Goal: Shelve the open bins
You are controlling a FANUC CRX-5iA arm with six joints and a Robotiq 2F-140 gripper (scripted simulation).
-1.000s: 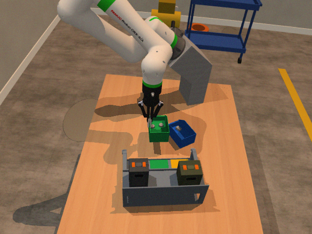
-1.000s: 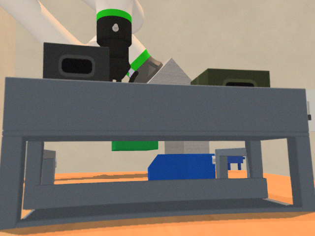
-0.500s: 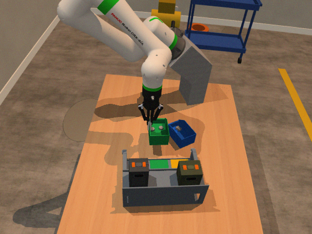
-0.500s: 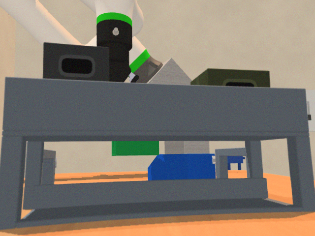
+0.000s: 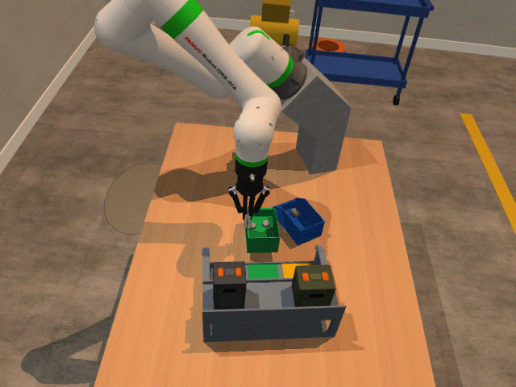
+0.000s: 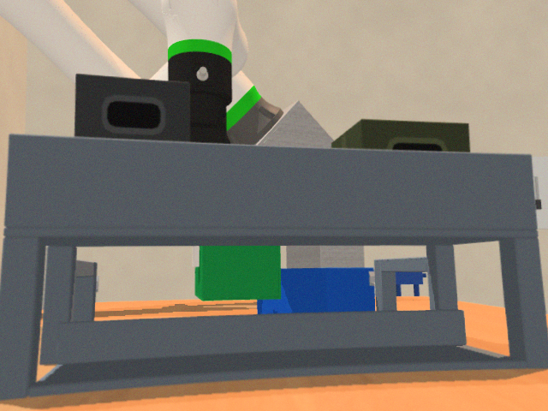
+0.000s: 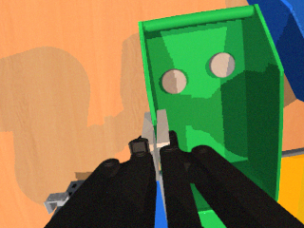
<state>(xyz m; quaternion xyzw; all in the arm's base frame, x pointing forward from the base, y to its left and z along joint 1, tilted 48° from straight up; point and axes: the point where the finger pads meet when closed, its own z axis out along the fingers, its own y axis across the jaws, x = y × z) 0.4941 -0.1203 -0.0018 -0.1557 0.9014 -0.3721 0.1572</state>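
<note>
My hand is 10 mm past the green bin, 50 mm to the right of it and 40 mm above it. From my hand the other things lie so: black box: 300 mm ahead, 20 mm to the right, 50 mm above; olive box: 260 mm ahead, 210 mm to the left, 40 mm above; blue bin: 100 mm behind, 170 mm to the left, 70 mm below.
</note>
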